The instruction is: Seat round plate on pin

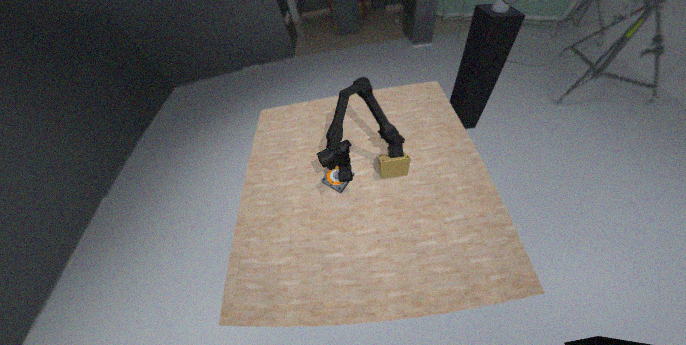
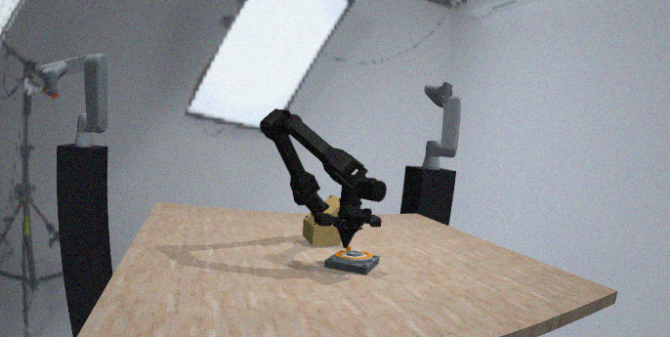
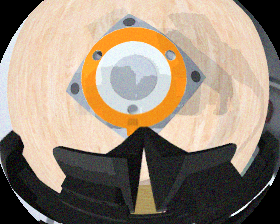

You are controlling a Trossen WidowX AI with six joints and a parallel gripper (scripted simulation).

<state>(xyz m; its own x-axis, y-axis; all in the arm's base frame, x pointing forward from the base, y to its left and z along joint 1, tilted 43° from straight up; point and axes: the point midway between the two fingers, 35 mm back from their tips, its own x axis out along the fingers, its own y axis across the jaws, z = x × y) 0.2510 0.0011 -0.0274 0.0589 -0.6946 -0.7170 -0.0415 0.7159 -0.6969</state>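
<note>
The base is 50 mm ahead of my gripper tip, 20 mm below it and 10 mm to the left of it.
</note>
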